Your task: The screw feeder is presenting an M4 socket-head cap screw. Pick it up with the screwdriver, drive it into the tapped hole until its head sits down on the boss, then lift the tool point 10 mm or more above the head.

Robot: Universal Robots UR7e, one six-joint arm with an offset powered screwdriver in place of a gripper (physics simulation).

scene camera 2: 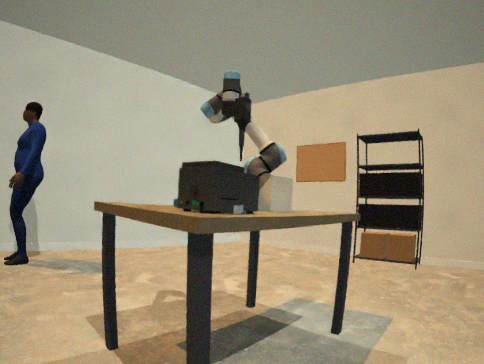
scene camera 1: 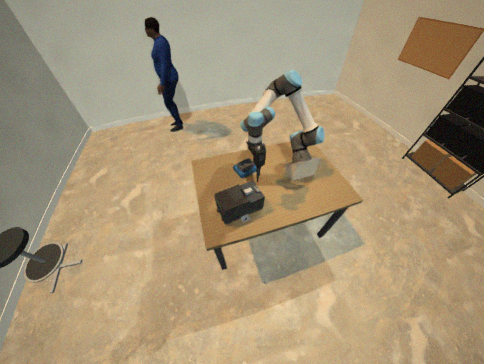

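Observation:
The screw feeder [scene camera 1: 239, 202] [scene camera 2: 218, 187] is a black box near the table's front left edge in scene camera 1, with a pale patch on its top. A blue tray [scene camera 1: 241, 171] with a dark grey part in it lies behind the feeder; a sliver of blue shows left of the feeder in scene camera 2. My screwdriver [scene camera 1: 258, 178] [scene camera 2: 241, 157] points straight down, its tip a little above the level of the feeder's top, near the feeder's pale-patched end. The screw, the tapped hole and the boss are too small to make out. Whether a screw is on the tip cannot be told.
A pale upright block [scene camera 1: 303, 170] [scene camera 2: 281, 193] stands by the arm's base on the wooden table [scene camera 1: 325, 195] [scene camera 2: 150, 211]. A person in blue [scene camera 1: 162, 60] [scene camera 2: 31, 150] stands beyond the table near the wall. A black shelf rack [scene camera 2: 390, 136] stands at the right wall.

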